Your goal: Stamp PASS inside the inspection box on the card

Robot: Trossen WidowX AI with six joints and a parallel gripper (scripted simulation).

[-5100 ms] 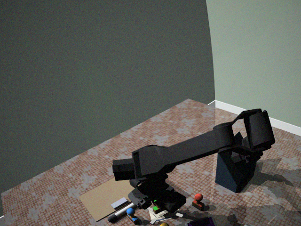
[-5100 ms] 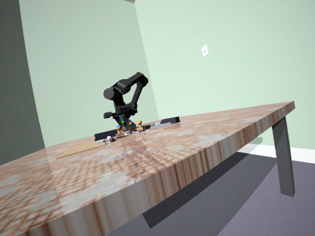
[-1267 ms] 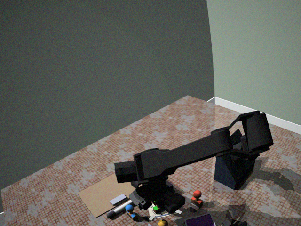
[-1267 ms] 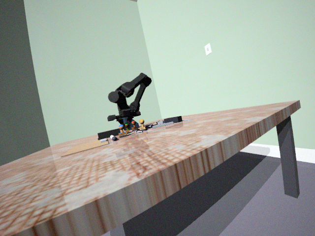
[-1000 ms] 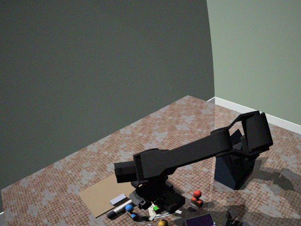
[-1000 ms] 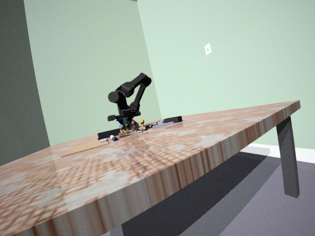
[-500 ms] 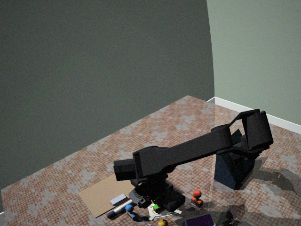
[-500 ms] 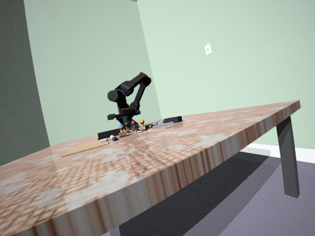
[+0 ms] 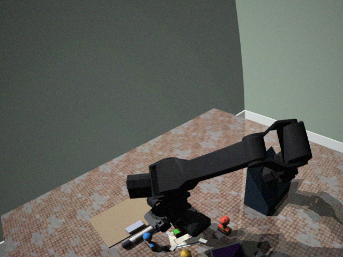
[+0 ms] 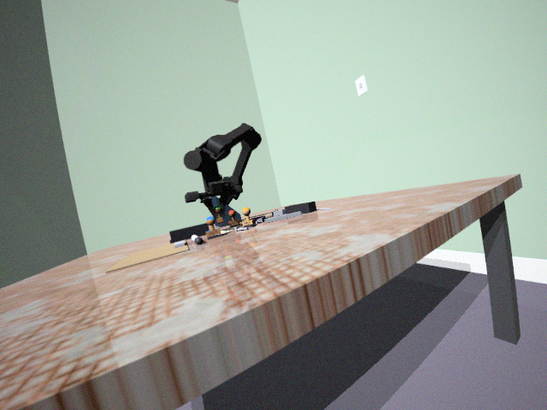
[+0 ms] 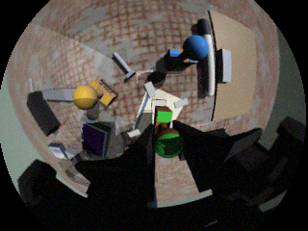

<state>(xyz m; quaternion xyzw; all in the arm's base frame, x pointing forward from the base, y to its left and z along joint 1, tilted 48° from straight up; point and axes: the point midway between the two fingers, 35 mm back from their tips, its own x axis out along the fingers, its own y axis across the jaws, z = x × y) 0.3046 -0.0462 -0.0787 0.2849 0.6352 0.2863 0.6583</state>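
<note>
My gripper tip is now 1 cm past the white card, 1 cm to the right of it and 5 cm above it. Round my gripper tip: green-knobbed stamp: right at my gripper tip; yellow-knobbed stamp: 5 cm ahead, 8 cm to the left, 3 cm below; blue-knobbed stamp: 8 cm ahead, 4 cm to the right, 3 cm below.
</note>
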